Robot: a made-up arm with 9 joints. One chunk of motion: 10 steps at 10 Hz.
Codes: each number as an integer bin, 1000 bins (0 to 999) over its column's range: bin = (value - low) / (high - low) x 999, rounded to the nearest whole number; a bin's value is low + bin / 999 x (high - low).
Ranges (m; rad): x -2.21..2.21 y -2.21..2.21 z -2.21..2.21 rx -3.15..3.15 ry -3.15..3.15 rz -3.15..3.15
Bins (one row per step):
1: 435 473 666 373 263 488
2: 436 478 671 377 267 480
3: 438 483 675 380 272 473
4: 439 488 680 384 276 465
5: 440 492 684 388 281 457
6: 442 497 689 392 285 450
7: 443 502 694 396 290 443
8: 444 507 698 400 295 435
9: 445 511 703 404 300 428
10: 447 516 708 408 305 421
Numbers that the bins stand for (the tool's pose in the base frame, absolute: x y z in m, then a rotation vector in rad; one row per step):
1: -0.2854 -0.1172 0.7367 -0.7977 -1.4914 -0.0725
2: -0.2810 -0.0951 0.7588 -0.7725 -1.4662 -0.1230
3: -0.2721 -0.0730 0.7765 -0.7536 -1.4347 -0.1671
4: -0.2677 -0.0509 0.7986 -0.7284 -1.4095 -0.2176
5: -0.2633 -0.0332 0.8163 -0.7032 -1.3779 -0.2680
6: -0.2544 -0.0111 0.8384 -0.6779 -1.3527 -0.3122
7: -0.2500 0.0111 0.8606 -0.6527 -1.3212 -0.3563
8: -0.2456 0.0332 0.8782 -0.6275 -1.2896 -0.4068
9: -0.2411 0.0509 0.9004 -0.6023 -1.2581 -0.4509
10: -0.2323 0.0730 0.9225 -0.5770 -1.2266 -0.4950

